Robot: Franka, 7 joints.
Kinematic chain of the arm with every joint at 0, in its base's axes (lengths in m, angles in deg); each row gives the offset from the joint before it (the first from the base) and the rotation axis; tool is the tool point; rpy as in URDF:
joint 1: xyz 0 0 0.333 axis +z
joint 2: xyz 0 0 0 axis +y
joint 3: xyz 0 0 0.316 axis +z
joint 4: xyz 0.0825 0 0 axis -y
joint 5: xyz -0.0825 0 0.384 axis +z
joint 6: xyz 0 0 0 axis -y
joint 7: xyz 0.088 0 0 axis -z
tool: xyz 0 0 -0.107 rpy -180 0 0
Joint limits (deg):
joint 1: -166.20..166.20
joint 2: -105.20..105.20
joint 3: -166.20..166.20
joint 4: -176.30..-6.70
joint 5: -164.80..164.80
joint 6: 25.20..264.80
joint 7: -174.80..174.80
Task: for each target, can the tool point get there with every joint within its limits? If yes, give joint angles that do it. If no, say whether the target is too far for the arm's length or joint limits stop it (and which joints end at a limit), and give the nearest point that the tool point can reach.
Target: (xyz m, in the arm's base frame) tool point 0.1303 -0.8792 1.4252
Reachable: no: too far | nearest point 0.0794 -0.5356 0.9984 | short by 0.550 m
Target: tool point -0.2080 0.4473 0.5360
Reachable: yes | joints 0.25 -75.89 56.70 -103.18 63.16 48.09 -55.26
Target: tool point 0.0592 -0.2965 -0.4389
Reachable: no: joint limits stop it (at a limit: joint 2) | nearest point 0.0587 -0.2941 -0.3605 | short by 0.078 m
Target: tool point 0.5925 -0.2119 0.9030
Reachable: yes | joints -6.04 54.76 -140.37 -19.58 -95.46 158.45 -8.95
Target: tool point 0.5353 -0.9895 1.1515
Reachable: no: too far | nearest point 0.3301 -0.6102 0.8377 | short by 0.533 m
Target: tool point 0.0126 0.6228 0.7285
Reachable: yes | joints 91.52 15.18 -12.10 -61.25 -136.22 192.73 115.69
